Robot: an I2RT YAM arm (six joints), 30 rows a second.
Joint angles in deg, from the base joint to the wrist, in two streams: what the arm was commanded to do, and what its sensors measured. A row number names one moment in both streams.
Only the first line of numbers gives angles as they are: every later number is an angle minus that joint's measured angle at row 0.
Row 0, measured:
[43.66 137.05 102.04 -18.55 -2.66 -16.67]
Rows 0 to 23, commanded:
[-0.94 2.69 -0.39 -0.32 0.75 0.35]
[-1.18 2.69 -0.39 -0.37 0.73 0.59]
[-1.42 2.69 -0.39 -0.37 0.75 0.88]
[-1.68 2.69 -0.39 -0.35 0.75 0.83]
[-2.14 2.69 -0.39 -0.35 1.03 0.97]
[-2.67 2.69 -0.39 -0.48 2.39 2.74]
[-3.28 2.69 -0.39 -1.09 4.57 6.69]
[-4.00 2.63 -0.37 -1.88 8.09 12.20]
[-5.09 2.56 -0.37 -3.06 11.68 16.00]
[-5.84 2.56 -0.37 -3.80 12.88 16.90]
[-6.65 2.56 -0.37 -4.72 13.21 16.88]
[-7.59 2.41 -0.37 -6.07 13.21 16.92]
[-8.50 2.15 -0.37 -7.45 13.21 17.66]
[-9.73 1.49 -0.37 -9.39 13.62 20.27]
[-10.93 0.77 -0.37 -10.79 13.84 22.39]
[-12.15 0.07 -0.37 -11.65 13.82 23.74]
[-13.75 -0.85 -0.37 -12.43 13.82 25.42]
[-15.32 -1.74 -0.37 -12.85 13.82 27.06]
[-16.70 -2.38 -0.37 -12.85 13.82 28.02]
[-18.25 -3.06 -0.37 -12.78 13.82 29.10]
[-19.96 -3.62 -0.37 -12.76 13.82 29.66]
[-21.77 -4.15 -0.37 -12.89 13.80 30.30]
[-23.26 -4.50 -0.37 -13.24 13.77 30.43]
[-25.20 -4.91 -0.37 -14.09 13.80 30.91]
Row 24, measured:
[-20.61 -1.99 0.94 -12.56 12.00 27.04]
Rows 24 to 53, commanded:
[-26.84 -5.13 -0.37 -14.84 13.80 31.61]
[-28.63 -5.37 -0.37 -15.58 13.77 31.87]
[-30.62 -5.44 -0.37 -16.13 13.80 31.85]
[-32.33 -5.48 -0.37 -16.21 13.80 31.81]
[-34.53 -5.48 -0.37 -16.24 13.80 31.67]
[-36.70 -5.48 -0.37 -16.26 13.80 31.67]
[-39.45 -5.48 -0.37 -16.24 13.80 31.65]
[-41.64 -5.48 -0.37 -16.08 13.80 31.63]
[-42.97 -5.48 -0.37 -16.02 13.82 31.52]
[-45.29 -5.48 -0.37 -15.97 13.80 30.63]
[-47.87 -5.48 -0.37 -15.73 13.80 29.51]
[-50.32 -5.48 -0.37 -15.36 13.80 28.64]
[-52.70 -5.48 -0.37 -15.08 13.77 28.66]
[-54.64 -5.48 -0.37 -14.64 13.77 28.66]
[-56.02 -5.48 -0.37 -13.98 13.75 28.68]
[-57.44 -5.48 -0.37 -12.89 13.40 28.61]
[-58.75 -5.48 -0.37 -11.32 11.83 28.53]
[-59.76 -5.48 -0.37 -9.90 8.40 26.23]
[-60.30 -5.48 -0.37 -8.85 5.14 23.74]
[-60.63 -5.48 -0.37 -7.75 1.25 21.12]
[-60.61 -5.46 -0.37 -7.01 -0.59 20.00]
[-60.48 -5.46 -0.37 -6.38 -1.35 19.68]
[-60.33 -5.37 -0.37 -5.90 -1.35 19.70]
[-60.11 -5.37 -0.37 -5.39 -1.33 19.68]
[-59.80 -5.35 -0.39 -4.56 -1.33 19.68]
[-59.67 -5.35 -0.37 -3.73 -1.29 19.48]
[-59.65 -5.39 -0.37 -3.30 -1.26 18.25]
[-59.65 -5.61 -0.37 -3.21 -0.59 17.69]
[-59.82 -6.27 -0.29 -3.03 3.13 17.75]
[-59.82 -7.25 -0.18 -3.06 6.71 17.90]
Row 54, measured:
[-59.45 -3.17 0.09 -3.41 0.68 19.33]
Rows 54 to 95, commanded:
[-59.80 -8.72 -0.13 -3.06 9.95 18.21]
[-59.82 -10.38 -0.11 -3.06 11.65 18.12]
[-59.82 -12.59 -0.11 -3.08 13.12 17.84]
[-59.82 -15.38 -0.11 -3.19 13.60 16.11]
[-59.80 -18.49 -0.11 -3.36 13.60 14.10]
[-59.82 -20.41 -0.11 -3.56 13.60 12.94]
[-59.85 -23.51 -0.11 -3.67 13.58 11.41]
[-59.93 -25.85 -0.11 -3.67 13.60 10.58]
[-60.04 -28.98 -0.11 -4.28 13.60 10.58]
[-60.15 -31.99 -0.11 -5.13 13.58 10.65]
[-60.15 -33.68 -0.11 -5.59 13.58 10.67]
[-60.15 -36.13 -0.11 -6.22 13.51 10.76]
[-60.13 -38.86 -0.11 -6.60 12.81 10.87]
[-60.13 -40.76 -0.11 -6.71 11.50 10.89]
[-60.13 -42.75 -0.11 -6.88 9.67 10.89]
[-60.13 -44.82 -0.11 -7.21 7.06 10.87]
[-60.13 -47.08 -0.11 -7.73 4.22 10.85]
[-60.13 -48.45 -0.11 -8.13 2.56 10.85]
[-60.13 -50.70 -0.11 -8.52 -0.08 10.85]
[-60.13 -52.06 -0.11 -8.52 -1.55 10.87]
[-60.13 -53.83 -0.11 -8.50 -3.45 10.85]
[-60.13 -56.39 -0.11 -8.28 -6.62 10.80]
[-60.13 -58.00 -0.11 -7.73 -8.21 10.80]
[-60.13 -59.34 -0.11 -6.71 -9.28 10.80]
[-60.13 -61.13 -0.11 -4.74 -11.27 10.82]
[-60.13 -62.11 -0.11 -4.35 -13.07 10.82]
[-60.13 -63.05 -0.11 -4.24 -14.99 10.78]
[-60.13 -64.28 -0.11 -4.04 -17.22 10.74]
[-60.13 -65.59 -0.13 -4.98 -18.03 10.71]
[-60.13 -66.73 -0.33 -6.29 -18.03 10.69]
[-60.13 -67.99 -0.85 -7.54 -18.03 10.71]
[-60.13 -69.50 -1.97 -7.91 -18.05 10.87]
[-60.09 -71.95 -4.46 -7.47 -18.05 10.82]
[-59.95 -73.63 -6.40 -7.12 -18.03 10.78]
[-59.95 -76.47 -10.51 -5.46 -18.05 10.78]
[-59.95 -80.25 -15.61 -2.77 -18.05 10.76]
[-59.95 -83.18 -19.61 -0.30 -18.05 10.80]
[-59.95 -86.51 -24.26 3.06 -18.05 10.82]
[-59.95 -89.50 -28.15 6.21 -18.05 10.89]
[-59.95 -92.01 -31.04 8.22 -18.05 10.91]
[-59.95 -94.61 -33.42 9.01 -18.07 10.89]
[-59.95 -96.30 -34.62 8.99 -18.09 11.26]
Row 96, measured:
[-59.98 -92.17 -31.30 8.09 -17.04 11.15]
